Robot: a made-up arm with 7 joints.
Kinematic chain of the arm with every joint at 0, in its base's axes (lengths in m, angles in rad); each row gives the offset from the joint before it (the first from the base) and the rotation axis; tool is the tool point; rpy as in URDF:
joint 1: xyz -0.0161 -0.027 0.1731 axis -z
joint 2: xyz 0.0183 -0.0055 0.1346 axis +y
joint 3: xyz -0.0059 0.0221 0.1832 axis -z
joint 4: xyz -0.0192 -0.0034 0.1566 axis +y
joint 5: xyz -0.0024 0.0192 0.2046 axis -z
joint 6: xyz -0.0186 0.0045 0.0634 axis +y
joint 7: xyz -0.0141 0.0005 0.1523 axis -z
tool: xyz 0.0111 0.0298 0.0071 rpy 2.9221 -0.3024 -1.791
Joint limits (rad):
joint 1: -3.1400..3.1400
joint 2: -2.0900..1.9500
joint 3: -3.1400..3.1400
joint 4: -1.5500..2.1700
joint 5: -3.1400..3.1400
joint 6: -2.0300..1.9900
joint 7: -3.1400..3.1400
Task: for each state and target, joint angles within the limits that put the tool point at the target. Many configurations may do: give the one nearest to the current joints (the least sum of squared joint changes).
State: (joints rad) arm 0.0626 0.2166 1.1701 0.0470 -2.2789 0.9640 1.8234
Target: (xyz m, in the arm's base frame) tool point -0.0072 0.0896 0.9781
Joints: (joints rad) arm 0.0098 -0.1471 1.1712 0.1351 -2.2810 1.1814 1.7984
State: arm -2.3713 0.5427 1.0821 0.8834 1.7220 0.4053 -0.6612
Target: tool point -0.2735 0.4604 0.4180
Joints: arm -2.6173 0.7424 0.8652 1.3927 1.6849 0.3460 -0.6560
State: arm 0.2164 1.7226 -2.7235 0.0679 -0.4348 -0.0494 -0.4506
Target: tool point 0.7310 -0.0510 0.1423
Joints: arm -0.0544 1.5640 -2.7513 -0.1862 -0.4602 -0.3539 -0.4946
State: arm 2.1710 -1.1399 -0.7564 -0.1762 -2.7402 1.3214 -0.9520
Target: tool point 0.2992 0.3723 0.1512
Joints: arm 2.4502 -1.3188 -0.5821 -0.6571 -2.6992 1.7748 -0.8818
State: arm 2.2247 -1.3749 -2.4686 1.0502 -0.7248 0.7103 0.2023
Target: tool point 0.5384 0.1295 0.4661
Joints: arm 2.4509 -0.7686 -2.1966 1.0416 -0.6827 0.7300 0.2179
